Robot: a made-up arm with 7 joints. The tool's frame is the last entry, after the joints.
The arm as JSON. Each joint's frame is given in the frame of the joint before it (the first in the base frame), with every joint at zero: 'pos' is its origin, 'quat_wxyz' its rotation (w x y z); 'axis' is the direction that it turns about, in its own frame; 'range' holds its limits. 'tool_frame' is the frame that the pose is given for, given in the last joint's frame.
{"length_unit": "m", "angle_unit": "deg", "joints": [
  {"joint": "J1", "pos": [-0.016, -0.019, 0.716], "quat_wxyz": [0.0, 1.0, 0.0, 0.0], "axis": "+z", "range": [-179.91, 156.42]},
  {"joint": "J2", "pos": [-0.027, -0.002, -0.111], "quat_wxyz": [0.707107, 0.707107, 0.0, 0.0], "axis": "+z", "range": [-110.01, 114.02]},
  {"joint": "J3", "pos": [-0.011, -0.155, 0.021], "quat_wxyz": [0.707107, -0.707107, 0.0, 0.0], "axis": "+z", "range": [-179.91, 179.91]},
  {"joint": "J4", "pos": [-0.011, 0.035, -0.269], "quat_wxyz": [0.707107, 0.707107, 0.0, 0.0], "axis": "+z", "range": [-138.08, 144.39]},
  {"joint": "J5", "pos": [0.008, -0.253, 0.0], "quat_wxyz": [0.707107, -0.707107, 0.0, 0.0], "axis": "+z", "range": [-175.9, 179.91]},
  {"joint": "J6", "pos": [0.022, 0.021, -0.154], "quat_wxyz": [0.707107, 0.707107, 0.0, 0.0], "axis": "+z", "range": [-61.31, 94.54]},
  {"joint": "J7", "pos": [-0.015, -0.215, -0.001], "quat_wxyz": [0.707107, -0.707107, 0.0, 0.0], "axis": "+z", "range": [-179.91, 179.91]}
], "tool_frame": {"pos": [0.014, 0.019, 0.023], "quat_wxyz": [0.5, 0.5, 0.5, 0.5]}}
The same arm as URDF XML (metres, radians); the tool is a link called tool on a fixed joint. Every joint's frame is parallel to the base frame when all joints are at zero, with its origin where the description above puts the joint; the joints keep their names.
<robot name="arm">
  <joint name="tool_joint" type="fixed">
    <parent link="link7"/>
    <child link="tool"/>
    <origin xyz="0.0140 -0.0190 -0.0230" rpy="-1.5708 0.0000 -1.5708"/>
  </joint>
  <joint name="J7" type="revolute">
    <parent link="link6"/>
    <child link="link7"/>
    <origin xyz="-0.0150 -0.0010 0.2150"/>
    <axis xyz="0 0 -1"/>
    <limit lower="-3.1400" upper="3.1400"/>
  </joint>
  <joint name="J6" type="revolute">
    <parent link="link5"/>
    <child link="link6"/>
    <origin xyz="0.0220 -0.0210 0.1540"/>
    <axis xyz="0 1 0"/>
    <limit lower="-1.0701" upper="1.6500"/>
  </joint>
  <joint name="J5" type="revolute">
    <parent link="link4"/>
    <child link="link5"/>
    <origin xyz="0.0080 0.0000 0.2530"/>
    <axis xyz="0 0 -1"/>
    <limit lower="-3.0700" upper="3.1400"/>
  </joint>
  <joint name="J4" type="revolute">
    <parent link="link3"/>
    <child link="link4"/>
    <origin xyz="-0.0110 -0.0350 0.2690"/>
    <axis xyz="0 1 0"/>
    <limit lower="-2.4100" upper="2.5201"/>
  </joint>
  <joint name="J3" type="revolute">
    <parent link="link2"/>
    <child link="link3"/>
    <origin xyz="-0.0110 0.0210 0.1550"/>
    <axis xyz="0 0 -1"/>
    <limit lower="-3.1400" upper="3.1400"/>
  </joint>
  <joint name="J2" type="revolute">
    <parent link="link1"/>
    <child link="link2"/>
    <origin xyz="-0.0270 0.0020 0.1110"/>
    <axis xyz="0 1 0"/>
    <limit lower="-1.9200" upper="1.9900"/>
  </joint>
  <joint name="J1" type="revolute">
    <parent link="base"/>
    <child link="link1"/>
    <origin xyz="-0.0160 -0.0190 0.7160"/>
    <axis xyz="0 0 -1"/>
    <limit lower="-3.1400" upper="2.7300"/>
  </joint>
  <link name="base"/>
  <link name="link1"/>
  <link name="link2"/>
  <link name="link3"/>
  <link name="link4"/>
  <link name="link5"/>
  <link name="link6"/>
  <link name="link7"/>
  <link name="tool"/>
</robot>

